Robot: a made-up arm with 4 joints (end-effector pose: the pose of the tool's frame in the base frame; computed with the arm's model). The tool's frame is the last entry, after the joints.
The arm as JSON. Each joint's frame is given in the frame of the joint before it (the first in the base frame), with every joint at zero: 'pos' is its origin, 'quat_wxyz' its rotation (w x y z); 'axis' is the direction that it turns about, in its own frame. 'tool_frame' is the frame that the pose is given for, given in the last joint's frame.
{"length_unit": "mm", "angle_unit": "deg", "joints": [
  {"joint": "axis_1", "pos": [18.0, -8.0, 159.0], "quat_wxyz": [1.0, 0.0, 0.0, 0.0], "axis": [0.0, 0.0, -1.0]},
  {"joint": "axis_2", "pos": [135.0, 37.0, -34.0], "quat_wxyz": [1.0, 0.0, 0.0, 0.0], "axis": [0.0, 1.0, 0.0]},
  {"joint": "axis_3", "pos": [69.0, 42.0, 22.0], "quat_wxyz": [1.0, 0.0, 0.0, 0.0], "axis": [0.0, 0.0, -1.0]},
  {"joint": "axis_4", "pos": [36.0, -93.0, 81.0], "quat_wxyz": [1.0, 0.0, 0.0, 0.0], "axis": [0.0, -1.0, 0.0]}
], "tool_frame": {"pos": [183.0, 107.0, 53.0], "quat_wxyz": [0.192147, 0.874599, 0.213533, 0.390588]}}
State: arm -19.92 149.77 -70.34 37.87
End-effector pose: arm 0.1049 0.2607 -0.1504 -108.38 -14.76 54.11
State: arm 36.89 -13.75 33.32 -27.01
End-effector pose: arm 0.2985 -0.2584 0.2527 138.79 -54.46 27.54
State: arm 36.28 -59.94 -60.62 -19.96
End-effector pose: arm 0.2989 0.1367 0.3154 83.74 56.82 60.86
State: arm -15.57 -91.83 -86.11 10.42
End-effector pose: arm -0.1120 0.2525 0.1880 -15.25 92.30 110.75
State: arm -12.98 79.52 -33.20 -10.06
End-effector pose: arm 0.2638 0.2684 -0.0984 -124.86 -80.73 43.04
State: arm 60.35 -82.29 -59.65 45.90
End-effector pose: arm 0.1285 0.1904 0.2805 15.01 53.19 88.84
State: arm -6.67 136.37 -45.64 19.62
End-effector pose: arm 0.1347 0.2322 -0.1628 -111.37 -31.94 61.34
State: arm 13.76 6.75 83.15 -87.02
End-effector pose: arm 0.2276 -0.0769 0.0374 -125.89 78.27 40.85
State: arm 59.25 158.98 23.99 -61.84
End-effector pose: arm -0.0087 0.0819 0.0739 -9.90 -1.21 112.31
